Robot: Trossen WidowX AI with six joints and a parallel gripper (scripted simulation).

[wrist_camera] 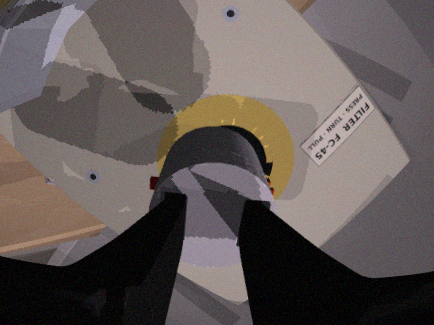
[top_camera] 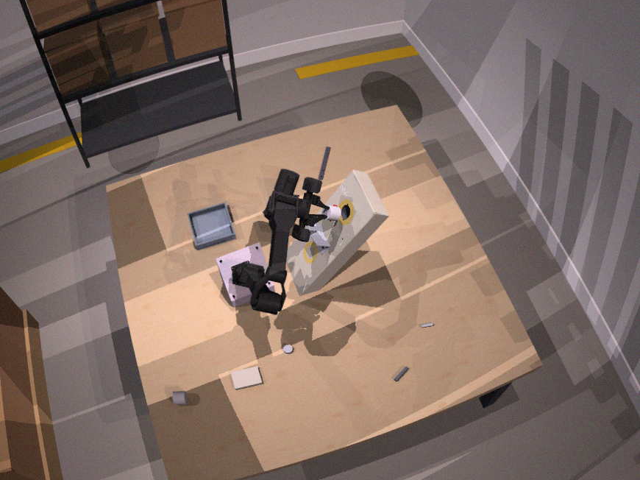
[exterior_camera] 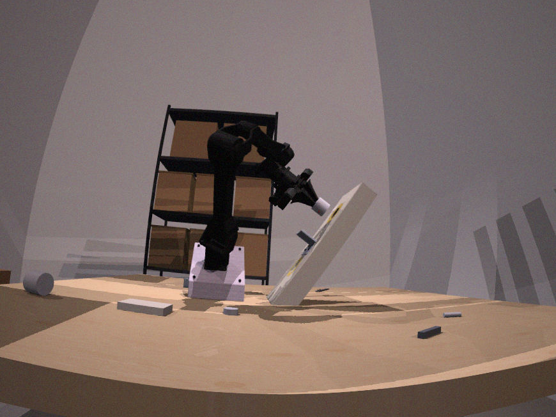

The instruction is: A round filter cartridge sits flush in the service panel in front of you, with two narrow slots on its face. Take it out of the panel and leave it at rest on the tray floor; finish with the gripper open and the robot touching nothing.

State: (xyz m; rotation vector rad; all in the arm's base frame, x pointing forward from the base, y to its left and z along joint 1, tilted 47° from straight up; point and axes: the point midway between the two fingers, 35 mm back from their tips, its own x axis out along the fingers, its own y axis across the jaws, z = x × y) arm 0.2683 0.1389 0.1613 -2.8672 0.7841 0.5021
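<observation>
Now: the round grey filter cartridge 1 cm below my gripper tip and 1 cm ahead of it. Also, from my gripper tip: grey tray 33 cm behind, 31 cm to the left, 29 cm below; then pin 37 cm to the right, 29 cm below, 19 cm ahead; then flat block 42 cm behind, 29 cm to the right, 29 cm below.
</observation>
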